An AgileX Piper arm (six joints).
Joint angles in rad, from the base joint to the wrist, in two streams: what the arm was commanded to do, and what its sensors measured. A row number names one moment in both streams.
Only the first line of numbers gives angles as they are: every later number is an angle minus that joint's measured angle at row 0.
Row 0, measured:
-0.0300, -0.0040, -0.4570, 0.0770, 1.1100, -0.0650
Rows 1 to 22, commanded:
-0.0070, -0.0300, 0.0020, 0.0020, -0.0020, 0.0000
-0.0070, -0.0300, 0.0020, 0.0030, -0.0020, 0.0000
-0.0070, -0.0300, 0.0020, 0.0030, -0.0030, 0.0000
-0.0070, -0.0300, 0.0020, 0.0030, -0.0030, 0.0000
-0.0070, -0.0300, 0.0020, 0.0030, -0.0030, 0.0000
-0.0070, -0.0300, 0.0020, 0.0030, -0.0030, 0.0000
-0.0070, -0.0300, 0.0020, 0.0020, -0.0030, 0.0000
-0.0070, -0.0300, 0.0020, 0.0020, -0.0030, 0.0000
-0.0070, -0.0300, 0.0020, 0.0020, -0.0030, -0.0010
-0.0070, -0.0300, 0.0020, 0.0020, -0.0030, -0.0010
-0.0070, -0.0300, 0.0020, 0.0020, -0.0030, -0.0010
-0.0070, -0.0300, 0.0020, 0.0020, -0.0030, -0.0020
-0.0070, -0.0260, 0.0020, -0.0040, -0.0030, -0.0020
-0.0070, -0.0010, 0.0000, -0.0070, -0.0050, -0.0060
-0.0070, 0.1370, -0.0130, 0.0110, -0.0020, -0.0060
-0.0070, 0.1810, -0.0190, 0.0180, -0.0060, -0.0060
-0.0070, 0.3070, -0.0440, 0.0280, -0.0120, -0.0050
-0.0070, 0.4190, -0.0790, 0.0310, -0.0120, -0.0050
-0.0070, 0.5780, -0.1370, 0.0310, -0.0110, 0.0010
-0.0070, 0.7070, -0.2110, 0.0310, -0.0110, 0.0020
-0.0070, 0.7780, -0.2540, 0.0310, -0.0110, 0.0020
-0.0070, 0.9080, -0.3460, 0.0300, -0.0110, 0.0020
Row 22, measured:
0.0000, 0.7550, -0.2460, 0.0290, -0.0040, 0.0000
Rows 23 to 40, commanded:
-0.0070, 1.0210, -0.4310, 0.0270, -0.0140, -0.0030
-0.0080, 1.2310, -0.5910, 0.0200, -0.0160, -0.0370
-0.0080, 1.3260, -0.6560, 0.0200, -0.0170, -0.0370
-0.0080, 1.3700, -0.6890, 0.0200, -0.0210, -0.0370
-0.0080, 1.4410, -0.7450, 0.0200, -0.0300, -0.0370
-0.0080, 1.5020, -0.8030, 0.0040, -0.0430, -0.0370
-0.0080, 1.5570, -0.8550, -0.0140, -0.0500, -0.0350
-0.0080, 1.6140, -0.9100, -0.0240, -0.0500, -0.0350
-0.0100, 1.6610, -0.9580, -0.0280, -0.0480, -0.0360
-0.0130, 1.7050, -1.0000, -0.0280, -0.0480, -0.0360
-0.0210, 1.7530, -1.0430, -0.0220, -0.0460, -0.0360
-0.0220, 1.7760, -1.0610, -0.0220, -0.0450, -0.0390
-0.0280, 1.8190, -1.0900, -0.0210, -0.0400, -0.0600
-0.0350, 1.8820, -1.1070, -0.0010, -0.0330, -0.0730
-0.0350, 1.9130, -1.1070, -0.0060, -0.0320, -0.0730
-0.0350, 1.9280, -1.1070, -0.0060, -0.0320, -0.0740
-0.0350, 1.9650, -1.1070, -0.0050, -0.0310, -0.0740
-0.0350, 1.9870, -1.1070, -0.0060, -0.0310, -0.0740
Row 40, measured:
-0.0310, 1.9570, -1.1020, -0.0120, -0.0350, -0.0550
